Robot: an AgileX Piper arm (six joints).
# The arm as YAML. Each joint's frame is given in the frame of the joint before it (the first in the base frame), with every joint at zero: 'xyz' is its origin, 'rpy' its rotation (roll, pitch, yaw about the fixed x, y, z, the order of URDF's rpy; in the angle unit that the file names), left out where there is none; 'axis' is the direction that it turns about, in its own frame. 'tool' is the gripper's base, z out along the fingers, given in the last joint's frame.
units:
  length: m
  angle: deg
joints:
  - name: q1
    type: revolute
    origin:
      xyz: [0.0, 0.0, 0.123]
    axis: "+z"
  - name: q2
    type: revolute
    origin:
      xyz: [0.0, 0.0, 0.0]
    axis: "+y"
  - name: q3
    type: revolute
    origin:
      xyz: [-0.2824, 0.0, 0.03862]
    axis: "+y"
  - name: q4
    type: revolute
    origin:
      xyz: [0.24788, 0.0, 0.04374]
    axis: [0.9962, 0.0, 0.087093]
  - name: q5
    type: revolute
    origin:
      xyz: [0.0, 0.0, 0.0]
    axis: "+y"
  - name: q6
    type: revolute
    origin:
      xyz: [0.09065, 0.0, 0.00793]
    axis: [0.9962, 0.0, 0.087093]
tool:
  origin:
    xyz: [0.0, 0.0, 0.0]
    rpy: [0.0, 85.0, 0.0]
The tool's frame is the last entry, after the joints.
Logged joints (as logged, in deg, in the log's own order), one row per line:
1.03 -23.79 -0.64 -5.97 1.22 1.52
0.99 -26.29 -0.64 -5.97 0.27 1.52
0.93 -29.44 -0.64 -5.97 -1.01 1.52
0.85 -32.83 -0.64 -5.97 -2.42 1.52
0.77 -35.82 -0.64 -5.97 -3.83 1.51
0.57 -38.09 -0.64 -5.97 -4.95 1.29
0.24 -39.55 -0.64 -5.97 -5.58 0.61
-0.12 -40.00 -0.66 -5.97 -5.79 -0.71
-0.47 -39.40 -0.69 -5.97 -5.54 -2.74
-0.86 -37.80 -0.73 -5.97 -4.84 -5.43
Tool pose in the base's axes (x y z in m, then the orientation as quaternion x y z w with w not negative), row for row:
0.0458 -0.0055 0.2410 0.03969 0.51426 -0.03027 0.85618
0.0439 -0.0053 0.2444 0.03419 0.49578 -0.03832 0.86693
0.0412 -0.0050 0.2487 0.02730 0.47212 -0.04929 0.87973
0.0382 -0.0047 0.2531 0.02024 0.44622 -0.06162 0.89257
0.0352 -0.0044 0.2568 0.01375 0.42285 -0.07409 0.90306
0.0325 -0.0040 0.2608 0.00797 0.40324 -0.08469 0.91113
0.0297 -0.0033 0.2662 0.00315 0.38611 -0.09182 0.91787
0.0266 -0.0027 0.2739 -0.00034 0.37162 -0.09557 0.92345
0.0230 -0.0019 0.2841 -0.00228 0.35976 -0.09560 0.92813
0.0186 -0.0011 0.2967 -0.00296 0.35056 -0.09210 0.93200
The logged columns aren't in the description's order. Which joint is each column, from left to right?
Columns, left to right: q4, q5, q2, q1, q6, q3.
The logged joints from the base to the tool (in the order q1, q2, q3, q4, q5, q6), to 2 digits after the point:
-5.97 -0.64 1.52 1.03 -23.79 1.22
-5.97 -0.64 1.52 0.99 -26.29 0.27
-5.97 -0.64 1.52 0.93 -29.44 -1.01
-5.97 -0.64 1.52 0.85 -32.83 -2.42
-5.97 -0.64 1.51 0.77 -35.82 -3.83
-5.97 -0.64 1.29 0.57 -38.09 -4.95
-5.97 -0.64 0.61 0.24 -39.55 -5.58
-5.97 -0.66 -0.71 -0.12 -40.00 -5.79
-5.97 -0.69 -2.74 -0.47 -39.40 -5.54
-5.97 -0.73 -5.43 -0.86 -37.80 -4.84

